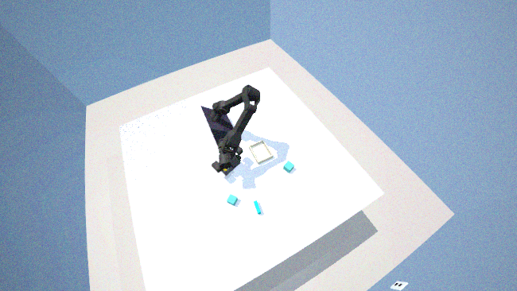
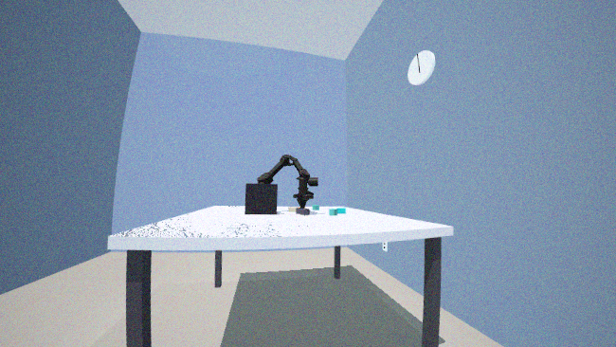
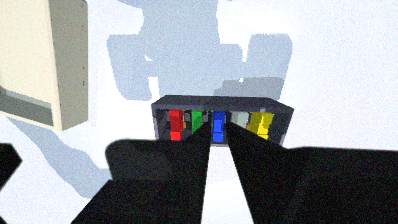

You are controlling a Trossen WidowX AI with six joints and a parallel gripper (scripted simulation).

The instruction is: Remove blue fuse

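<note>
The white fuse lies 2 cm to the right of my gripper tip and 1 cm below it. The rest, counted from my gripper tip: yellow fuse 1 cm ahead, 4 cm to the right, 1 cm below; then green fuse 2 cm to the left, 1 cm below; then blue fuse 1 cm below.
</note>
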